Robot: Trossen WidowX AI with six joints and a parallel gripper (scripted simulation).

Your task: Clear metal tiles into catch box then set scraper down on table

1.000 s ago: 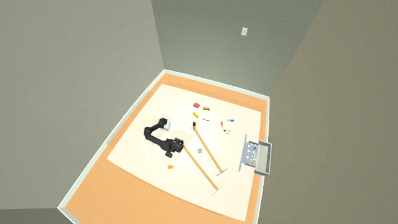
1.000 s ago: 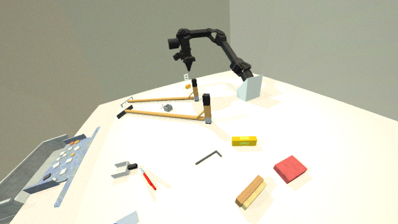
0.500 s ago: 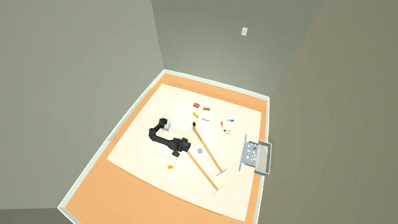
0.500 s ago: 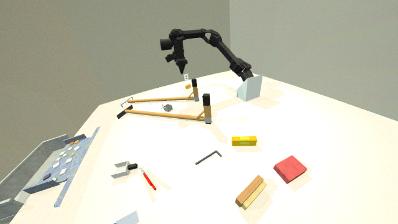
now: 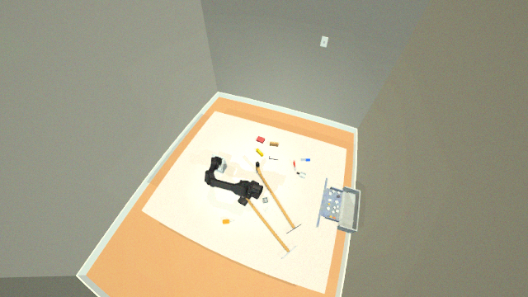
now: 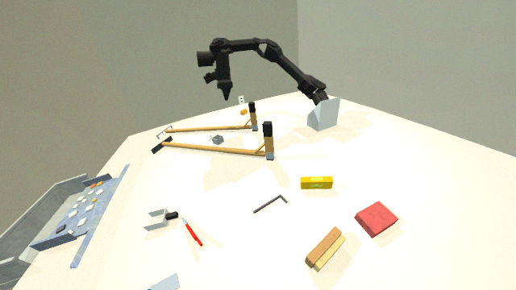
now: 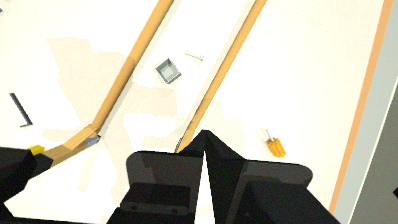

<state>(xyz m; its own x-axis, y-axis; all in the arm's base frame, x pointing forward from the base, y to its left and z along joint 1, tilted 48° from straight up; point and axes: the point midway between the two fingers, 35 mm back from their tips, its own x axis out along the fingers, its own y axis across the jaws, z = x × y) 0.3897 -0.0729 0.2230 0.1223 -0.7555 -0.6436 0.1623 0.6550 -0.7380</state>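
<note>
The long scraper lies 15 cm ahead of my gripper tip, 12 cm to the left of it and 10 cm below it. The rest, counted from my gripper tip: hex key (48 cm to the left, 16 cm below); orange piece (20 cm to the right, 15 cm below, 12 cm behind); small grey box (16 cm below, 9 cm ahead, 7 cm to the left).
</note>
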